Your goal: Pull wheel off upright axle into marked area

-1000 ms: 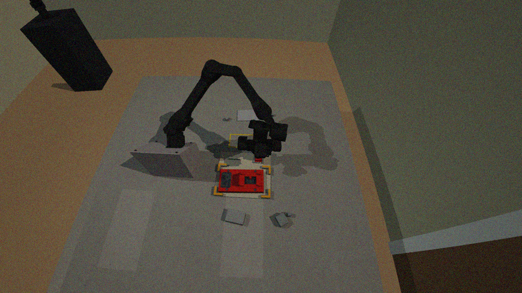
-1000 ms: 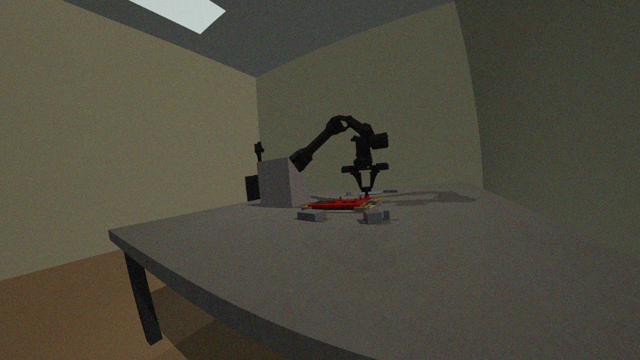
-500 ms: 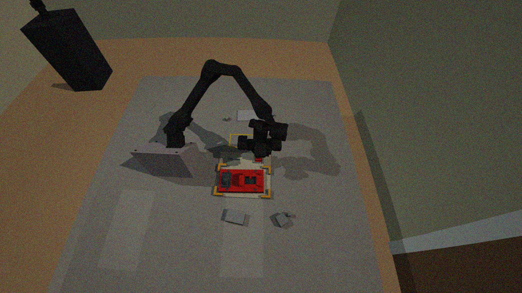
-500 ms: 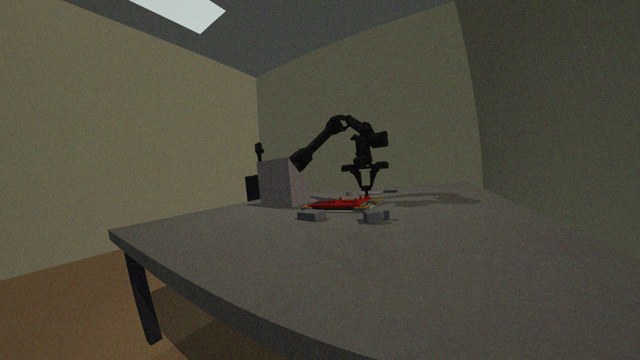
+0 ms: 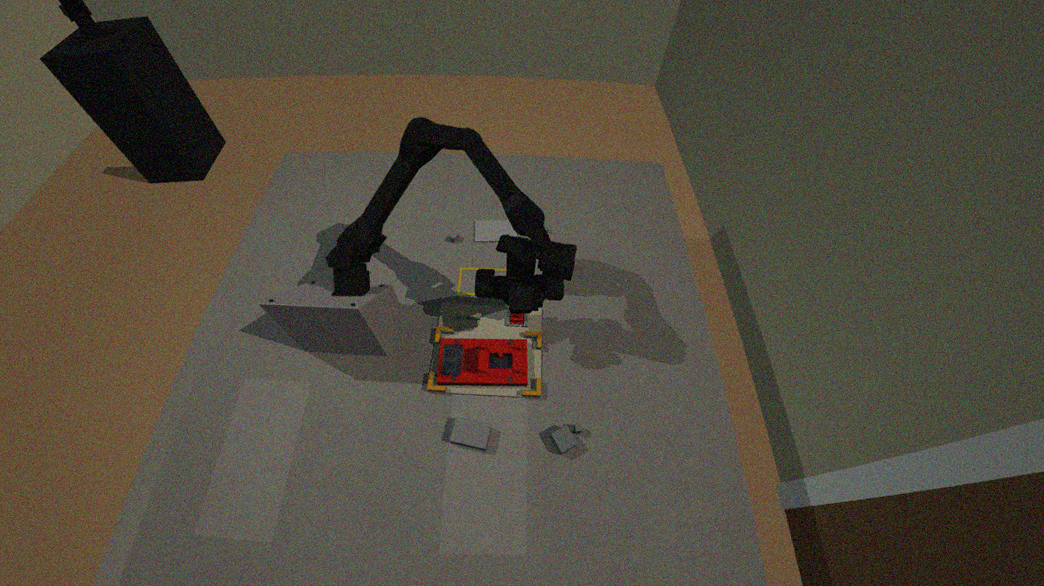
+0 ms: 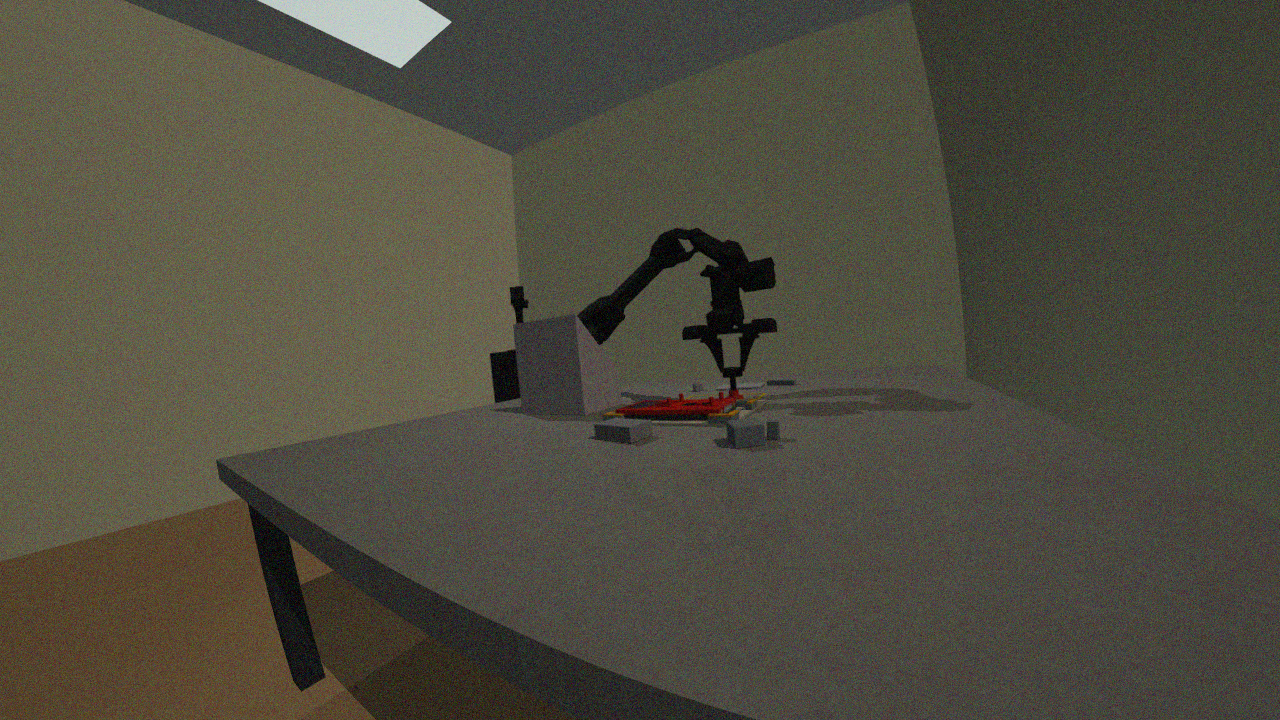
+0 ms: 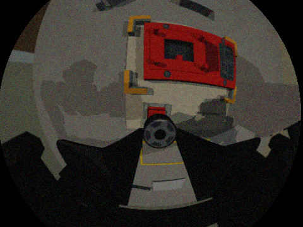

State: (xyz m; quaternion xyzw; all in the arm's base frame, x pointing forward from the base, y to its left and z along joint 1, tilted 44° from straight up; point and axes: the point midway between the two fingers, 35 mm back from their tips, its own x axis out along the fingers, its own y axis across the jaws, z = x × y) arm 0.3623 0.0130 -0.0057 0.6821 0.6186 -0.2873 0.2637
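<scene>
The dark axle is 3 cm below my gripper tip. Also, from my gripper tip: grey wheel right at my gripper tip.
</scene>
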